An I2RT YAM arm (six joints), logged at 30 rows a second.
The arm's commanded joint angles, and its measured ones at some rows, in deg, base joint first. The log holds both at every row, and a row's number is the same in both.
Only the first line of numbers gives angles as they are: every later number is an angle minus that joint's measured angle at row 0.
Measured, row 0: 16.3 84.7 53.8 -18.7 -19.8 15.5
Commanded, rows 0 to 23: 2.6 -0.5 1.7 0.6 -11.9 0.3; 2.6 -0.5 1.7 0.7 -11.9 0.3; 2.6 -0.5 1.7 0.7 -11.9 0.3; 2.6 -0.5 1.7 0.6 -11.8 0.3; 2.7 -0.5 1.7 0.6 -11.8 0.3; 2.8 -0.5 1.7 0.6 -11.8 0.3; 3.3 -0.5 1.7 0.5 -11.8 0.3; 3.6 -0.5 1.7 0.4 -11.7 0.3; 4.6 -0.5 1.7 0.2 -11.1 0.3; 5.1 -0.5 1.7 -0.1 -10.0 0.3; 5.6 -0.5 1.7 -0.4 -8.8 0.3; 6.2 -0.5 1.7 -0.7 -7.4 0.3; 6.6 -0.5 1.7 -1.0 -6.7 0.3; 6.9 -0.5 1.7 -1.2 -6.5 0.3; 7.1 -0.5 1.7 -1.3 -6.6 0.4; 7.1 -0.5 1.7 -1.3 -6.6 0.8; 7.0 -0.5 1.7 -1.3 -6.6 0.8; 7.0 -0.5 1.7 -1.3 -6.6 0.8; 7.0 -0.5 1.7 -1.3 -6.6 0.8; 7.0 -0.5 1.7 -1.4 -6.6 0.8; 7.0 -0.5 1.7 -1.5 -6.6 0.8; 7.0 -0.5 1.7 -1.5 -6.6 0.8; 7.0 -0.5 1.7 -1.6 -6.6 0.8; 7.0 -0.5 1.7 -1.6 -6.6 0.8
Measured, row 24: 2.8 0.0 0.0 -2.5 6.4 0.2
